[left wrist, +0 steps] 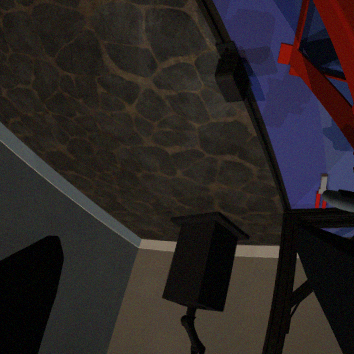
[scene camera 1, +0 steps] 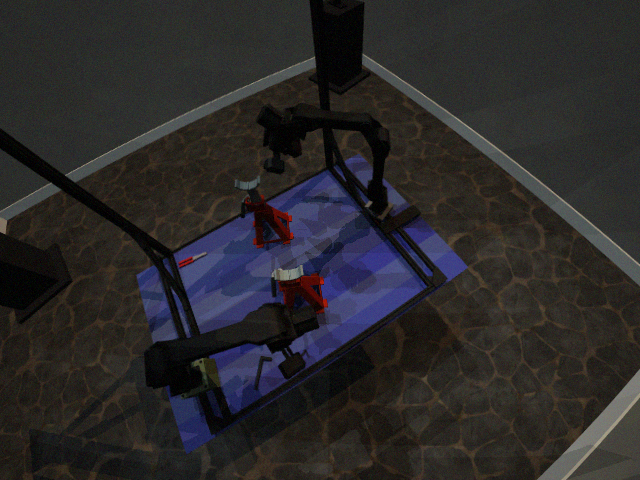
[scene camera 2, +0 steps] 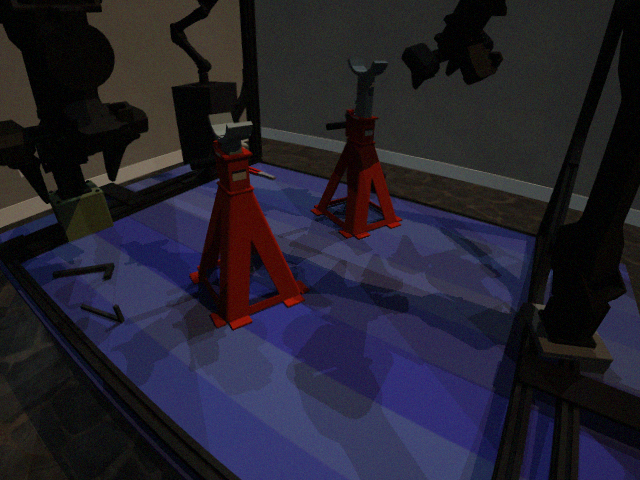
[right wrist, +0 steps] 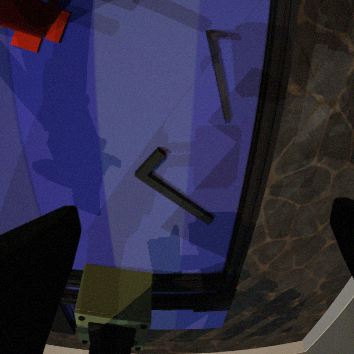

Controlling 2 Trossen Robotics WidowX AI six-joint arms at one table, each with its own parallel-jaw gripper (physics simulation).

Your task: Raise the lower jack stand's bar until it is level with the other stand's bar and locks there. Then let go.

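Frame: origin at the left arm's base, x ahead, y left, z up, level; metres.
Seen in the pictures: left gripper, fingertip midpoint: point(left wrist: 181, 245) point(scene camera 1: 264, 157) point(scene camera 2: 431, 81); right gripper, fingertip midpoint: point(scene camera 2: 81, 190) point(right wrist: 209, 216); left arm's base, origin of the base link: point(scene camera 1: 378, 206) point(scene camera 2: 565, 328); right arm's base, origin of the base link: point(scene camera 1: 192, 378) point(scene camera 2: 74, 191) point(right wrist: 111, 334).
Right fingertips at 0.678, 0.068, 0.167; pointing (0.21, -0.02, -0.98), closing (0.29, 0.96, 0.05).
Offsets run from my right fingertips to a thing's middle, as dx, dy, dz.
The lower red jack stand point(scene camera 1: 305, 294) point(scene camera 2: 235, 206) stands upright in the foreground of scene camera 2; its grey saddle point(scene camera 1: 289, 273) point(scene camera 2: 233, 132) sits close above the collar. A red foot {-0.090, -0.125, -0.195} point(right wrist: 26, 41) shows in the right wrist view. The other red stand point(scene camera 1: 264, 217) point(scene camera 2: 358, 170) point(left wrist: 325, 82) stands farther back with its grey bar {-0.330, -0.396, +0.020} point(scene camera 2: 364, 100) raised well above its collar. My left gripper point(scene camera 1: 284, 157) point(scene camera 2: 443, 82) is open and empty, high beside the raised saddle. My right gripper point(scene camera 1: 298, 345) point(scene camera 2: 77, 188) point(right wrist: 209, 216) is open and empty, apart from the lower stand.
Two dark L-shaped bars {+0.122, -0.035, -0.192} point(scene camera 2: 85, 270) {+0.012, +0.034, -0.181} point(scene camera 2: 102, 312) point(right wrist: 175, 196) point(right wrist: 220, 75) lie on the blue mat near its edge. Red-handled pliers {-0.011, -0.597, -0.193} point(scene camera 1: 192, 259) point(scene camera 2: 262, 173) point(left wrist: 322, 191) lie near the back. Dark frame posts point(scene camera 1: 323, 103) rise at the table's edges. A yellow-green block point(scene camera 2: 85, 211) point(right wrist: 115, 292) is at the right arm's base.
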